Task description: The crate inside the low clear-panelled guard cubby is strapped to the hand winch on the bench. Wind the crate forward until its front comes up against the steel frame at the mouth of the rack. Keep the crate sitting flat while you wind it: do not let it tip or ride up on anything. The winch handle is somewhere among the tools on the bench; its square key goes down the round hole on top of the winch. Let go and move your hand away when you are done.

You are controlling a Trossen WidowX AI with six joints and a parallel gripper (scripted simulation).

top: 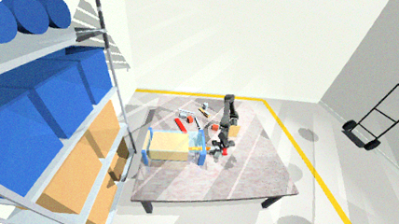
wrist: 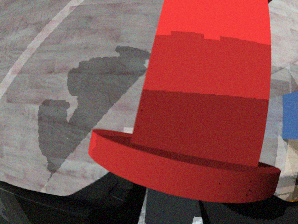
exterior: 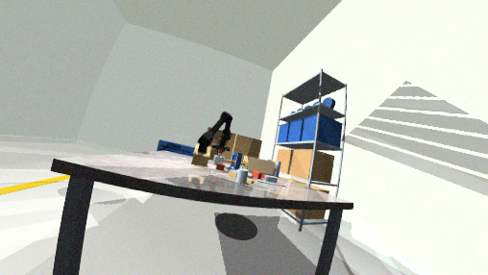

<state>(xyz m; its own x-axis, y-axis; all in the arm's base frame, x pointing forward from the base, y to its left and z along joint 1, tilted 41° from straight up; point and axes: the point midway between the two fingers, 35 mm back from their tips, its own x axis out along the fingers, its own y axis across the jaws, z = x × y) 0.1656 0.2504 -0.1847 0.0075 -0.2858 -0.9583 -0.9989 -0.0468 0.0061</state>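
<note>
My gripper tip is now 10 mm past the winch, 80 mm to the left of it and 70 mm above it. The rest, counted from my gripper tip: red bar: 370 mm ahead, 370 mm to the right, 100 mm below.
</note>
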